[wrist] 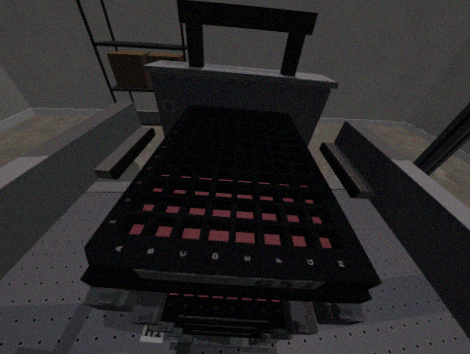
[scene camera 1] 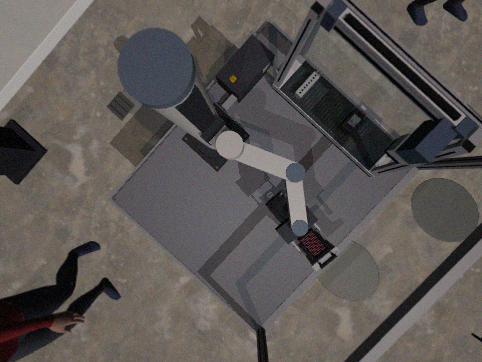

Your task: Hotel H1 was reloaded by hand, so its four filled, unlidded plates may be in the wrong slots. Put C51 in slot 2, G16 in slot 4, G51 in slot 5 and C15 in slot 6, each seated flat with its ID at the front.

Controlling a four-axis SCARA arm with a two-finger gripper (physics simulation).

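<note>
The top plate is black with red wells in its front rows and sits high in hotel H1. Its front ID strip is dim; it looks like G51, but the letters are hard to read. My gripper is open, with one finger on each side of this plate and a visible gap at both sides. Below it, the front of a lower plate with a red row shows, its ID unreadable. The other plates are hidden or too dark to tell apart. The H1 tag shows at lower left.
The hotel's black handle rises behind the top plate. In the scene view a dark box with a yellow mark and a framed enclosure stand at the table's far side. A shelf rack holding brown boxes stands beyond the table.
</note>
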